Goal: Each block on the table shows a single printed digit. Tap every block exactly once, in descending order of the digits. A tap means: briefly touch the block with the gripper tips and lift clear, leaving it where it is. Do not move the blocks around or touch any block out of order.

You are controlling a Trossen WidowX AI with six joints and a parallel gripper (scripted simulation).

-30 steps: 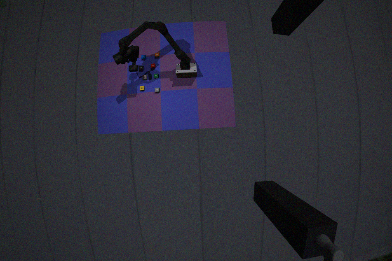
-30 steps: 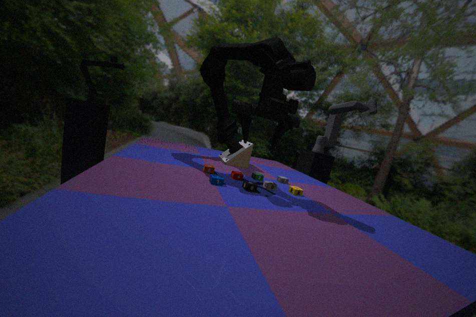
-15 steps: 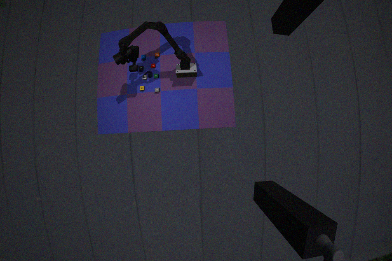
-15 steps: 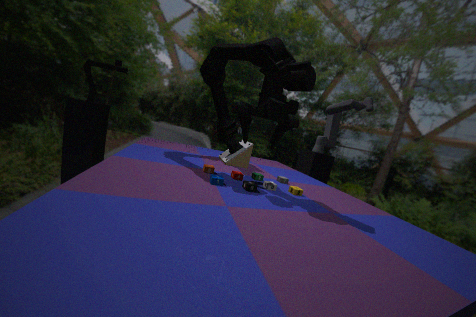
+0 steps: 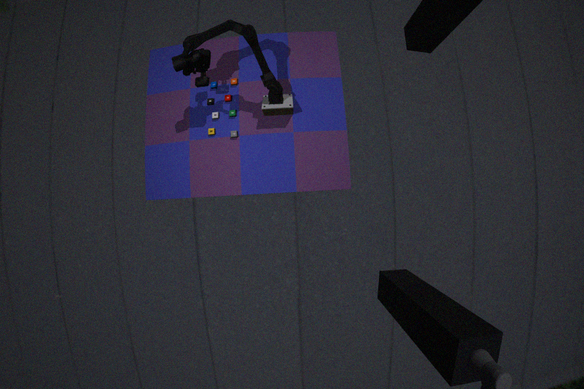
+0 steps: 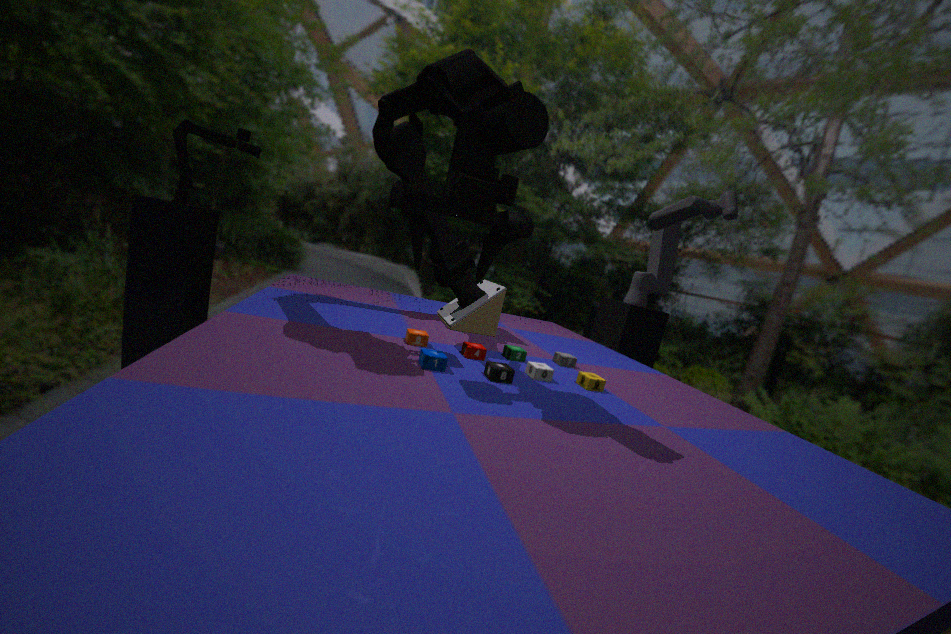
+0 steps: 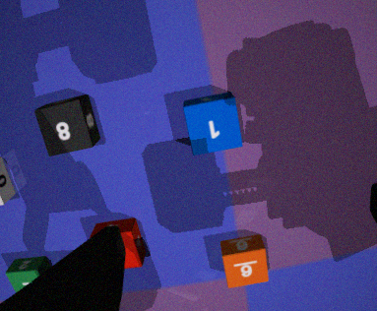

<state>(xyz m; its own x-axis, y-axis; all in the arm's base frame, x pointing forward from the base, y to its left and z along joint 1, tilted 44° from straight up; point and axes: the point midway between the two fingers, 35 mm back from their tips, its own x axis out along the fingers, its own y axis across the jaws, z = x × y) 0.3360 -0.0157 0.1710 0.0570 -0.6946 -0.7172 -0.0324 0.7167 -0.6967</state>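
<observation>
The yellow block is 27 cm to the left of my gripper tip and 12 cm below it. The rest, counted from my gripper tip: black block 1 cm ahead, 10 cm to the left, 12 cm below; orange block 11 cm behind, 1 cm to the right, 12 cm below; blue block 12 cm below.
</observation>
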